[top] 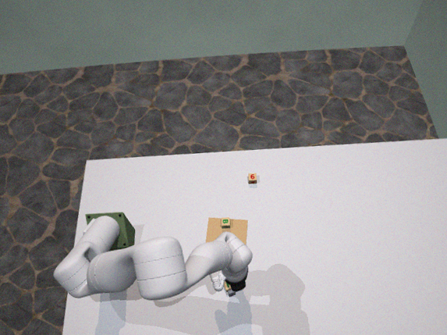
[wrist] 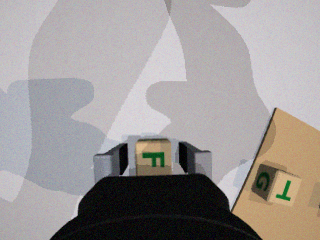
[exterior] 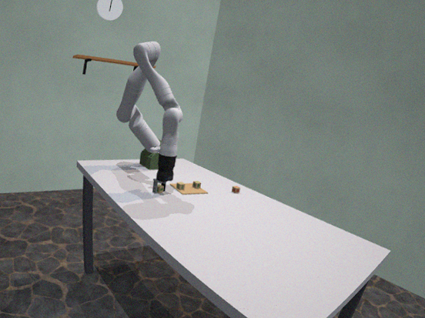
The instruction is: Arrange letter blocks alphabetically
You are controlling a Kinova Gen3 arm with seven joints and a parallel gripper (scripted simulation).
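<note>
Right now my hand is right at the F block. Round my hand: tan mat 2 cm behind, 17 cm to the left, 2 cm below; 6 block 6 cm ahead, 40 cm to the left; B block 3 cm behind, 22 cm to the left.
</note>
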